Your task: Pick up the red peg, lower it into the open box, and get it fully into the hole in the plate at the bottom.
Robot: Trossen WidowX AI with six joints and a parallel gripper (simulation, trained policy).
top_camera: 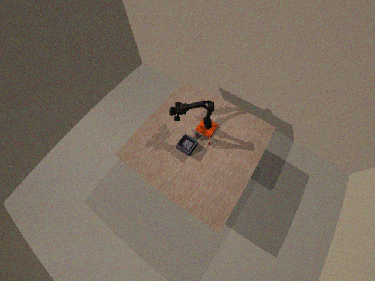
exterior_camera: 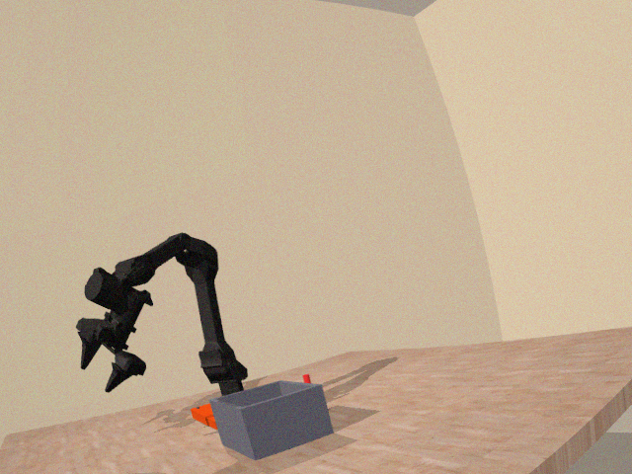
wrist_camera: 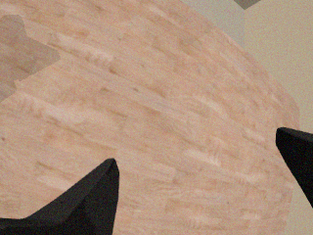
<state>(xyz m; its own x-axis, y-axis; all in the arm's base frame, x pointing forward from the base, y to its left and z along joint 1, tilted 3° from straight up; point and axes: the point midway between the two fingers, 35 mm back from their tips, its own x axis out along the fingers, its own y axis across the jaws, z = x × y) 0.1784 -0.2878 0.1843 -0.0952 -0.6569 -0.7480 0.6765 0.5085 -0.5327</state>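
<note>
Now: gripper tip 4 cm past the red peg, 46 cm to the right of it and 13 cm above it. Also, from my gripper tip: grey box (15 cm ahead, 32 cm to the left, 14 cm below); bottom plate (15 cm ahead, 32 cm to the left, 12 cm below).
</note>
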